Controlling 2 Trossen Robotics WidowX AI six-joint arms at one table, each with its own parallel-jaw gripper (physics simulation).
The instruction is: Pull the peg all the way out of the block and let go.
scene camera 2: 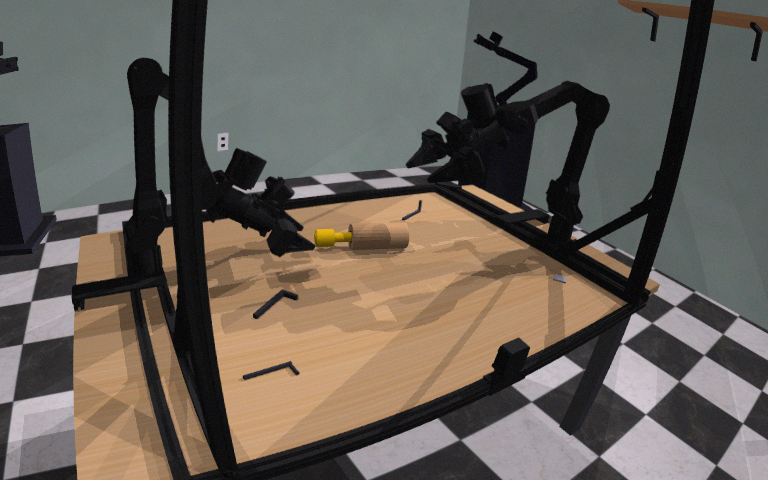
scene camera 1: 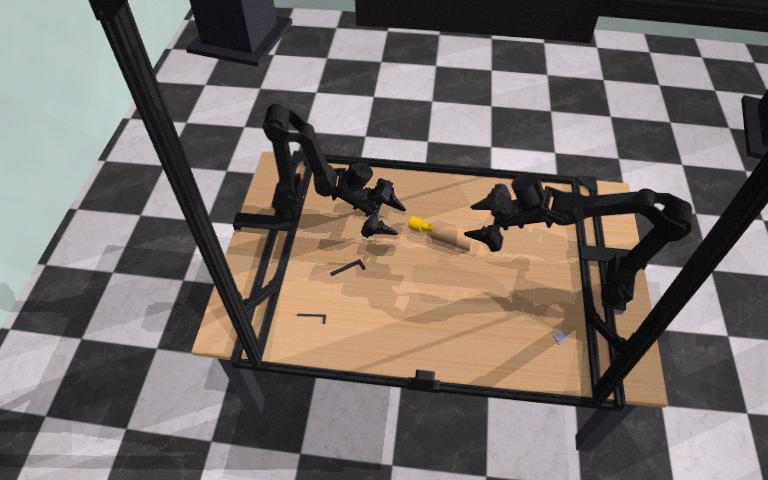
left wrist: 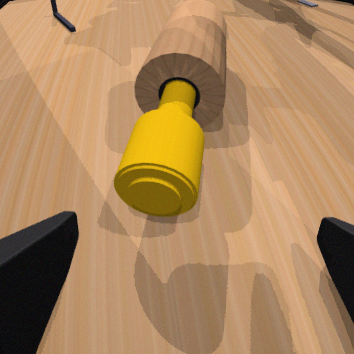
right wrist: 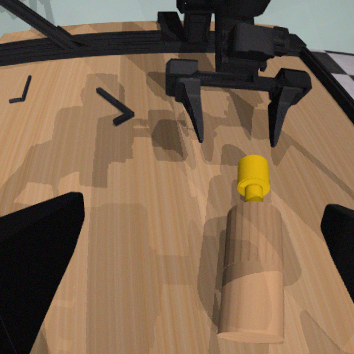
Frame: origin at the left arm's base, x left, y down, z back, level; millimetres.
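Seen in the pictures: left gripper, between the fingertips: [scene camera 2: 308,237] [scene camera 1: 401,222] [left wrist: 202,227] [right wrist: 237,143]; right gripper, between the fingertips: [scene camera 2: 416,173] [scene camera 1: 467,220] [right wrist: 207,211]; left arm's base, origin of its link: [scene camera 2: 145,270] [scene camera 1: 287,212] [right wrist: 195,36]; right arm's base, origin of its link: [scene camera 2: 558,239] [scene camera 1: 613,298].
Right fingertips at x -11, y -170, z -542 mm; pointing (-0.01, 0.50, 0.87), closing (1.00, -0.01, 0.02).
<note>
Pixels of each thing's top centre, then the offset from my right fingertips to it. "spot": a spot on its surface instead. Level surfaces: height alone.
- yellow peg, centre of its top: [left wrist: 176,81] [right wrist: 258,196] [scene camera 2: 345,229] [scene camera 1: 430,223] dx +75, dy +144, dz +112 mm
- round wooden block, centre of its top: [left wrist: 191,18] [right wrist: 262,259] [scene camera 2: 379,224] [scene camera 1: 454,229] dx +67, dy +133, dz +39 mm
- wooden table, height of its surface: dy +189 mm
- small grey plate, centre of its top: [scene camera 2: 560,277] [scene camera 1: 560,337] dx -161, dy +186, dz -309 mm
- black frame, a spot on its surface: [scene camera 2: 362,447] spot: dx -445, dy +207, dz +256 mm
The yellow peg [scene camera 1: 416,223] [scene camera 2: 325,237] [left wrist: 160,145] [right wrist: 253,171] lies with its thin shaft partly in the end hole of the round wooden block [scene camera 1: 450,237] [scene camera 2: 379,236] [left wrist: 195,40] [right wrist: 254,280], which lies on its side on the table. The peg's thick head and a short stretch of shaft show outside. My left gripper [scene camera 1: 400,221] [scene camera 2: 307,237] [left wrist: 202,227] [right wrist: 237,143] is open and empty, low and just off the head's outer end, apart from it. My right gripper [scene camera 1: 468,220] [scene camera 2: 418,173] [right wrist: 207,211] is open and empty, above the table near the block's far end.
Two black angled keys [scene camera 1: 346,267] [scene camera 2: 274,304] lie on the wooden table [scene camera 1: 317,339] [scene camera 2: 339,367], and another [scene camera 2: 413,211] lies behind the block in scene camera 2. A small grey plate [scene camera 1: 560,337] [scene camera 2: 559,278] lies at the right. A black frame [scene camera 1: 339,373] [scene camera 2: 362,448] borders the table.
</note>
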